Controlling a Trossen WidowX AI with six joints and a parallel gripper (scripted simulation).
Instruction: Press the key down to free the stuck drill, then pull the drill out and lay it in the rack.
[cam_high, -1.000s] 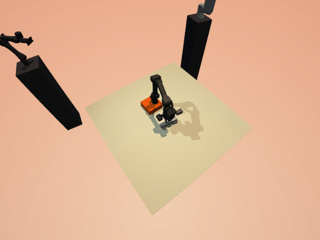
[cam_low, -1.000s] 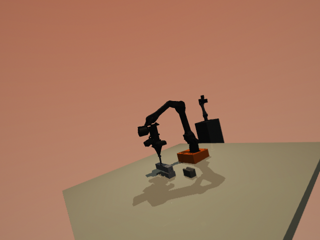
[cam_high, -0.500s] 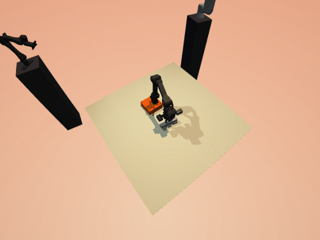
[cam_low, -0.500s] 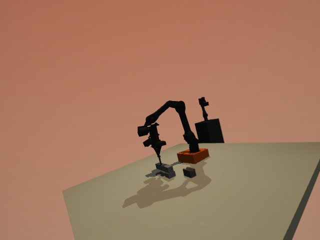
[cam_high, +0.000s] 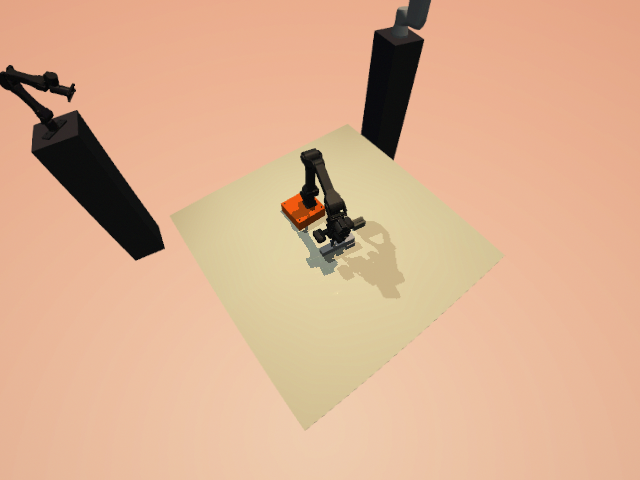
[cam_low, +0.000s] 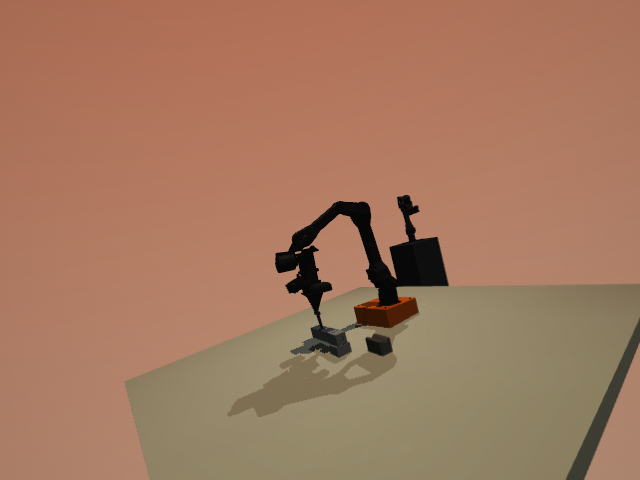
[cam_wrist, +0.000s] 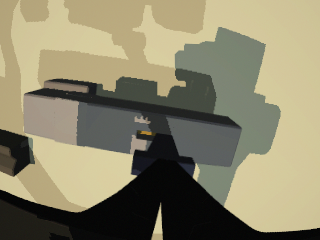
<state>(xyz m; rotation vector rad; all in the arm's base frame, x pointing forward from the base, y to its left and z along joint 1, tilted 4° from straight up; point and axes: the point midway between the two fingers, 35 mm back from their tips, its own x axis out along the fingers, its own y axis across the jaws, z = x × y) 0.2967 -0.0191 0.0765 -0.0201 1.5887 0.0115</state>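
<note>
Right now my gripper tip is 30 mm above the dark key. Also, from my gripper tip: light grey holder block: 90 mm below, 40 mm to the left, 10 mm behind; rack: 200 mm to the left, 100 mm below, 90 mm behind; drill: 80 mm below, 60 mm to the left, 10 mm behind.
</note>
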